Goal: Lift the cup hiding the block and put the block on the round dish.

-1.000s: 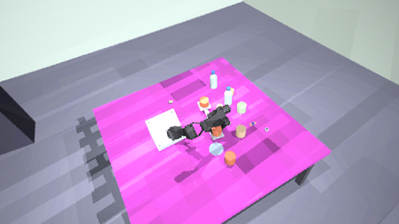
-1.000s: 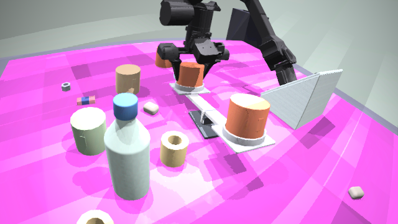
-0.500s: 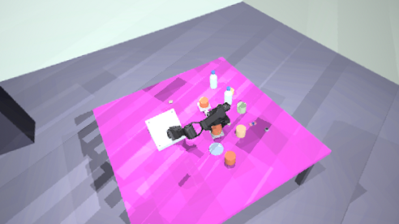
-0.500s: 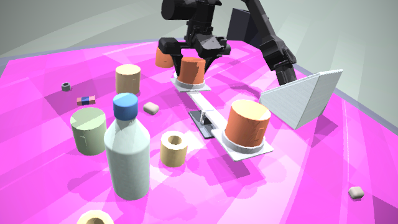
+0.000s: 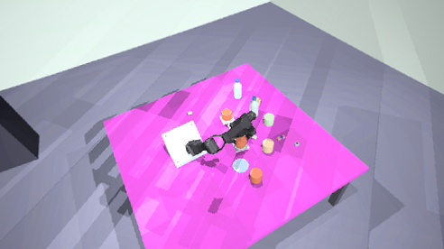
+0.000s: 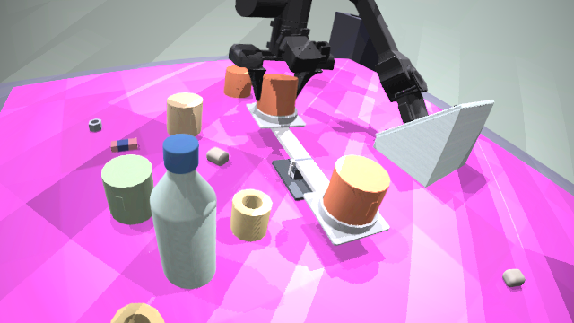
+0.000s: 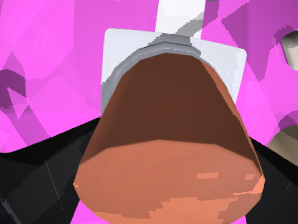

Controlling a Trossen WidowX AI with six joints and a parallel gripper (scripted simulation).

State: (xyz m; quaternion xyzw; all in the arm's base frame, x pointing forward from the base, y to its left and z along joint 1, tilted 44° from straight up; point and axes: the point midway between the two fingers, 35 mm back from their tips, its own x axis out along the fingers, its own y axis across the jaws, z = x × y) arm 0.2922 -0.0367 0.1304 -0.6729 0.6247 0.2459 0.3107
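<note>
The light blue block is 1 cm below my gripper tip. Also, from my gripper tip: orange cup (2 cm to the right, 1 cm above); then round dish (6 cm behind, 10 cm to the right, 8 cm below); then balance (1 cm ahead, 13 cm to the left, 4 cm below).
</note>
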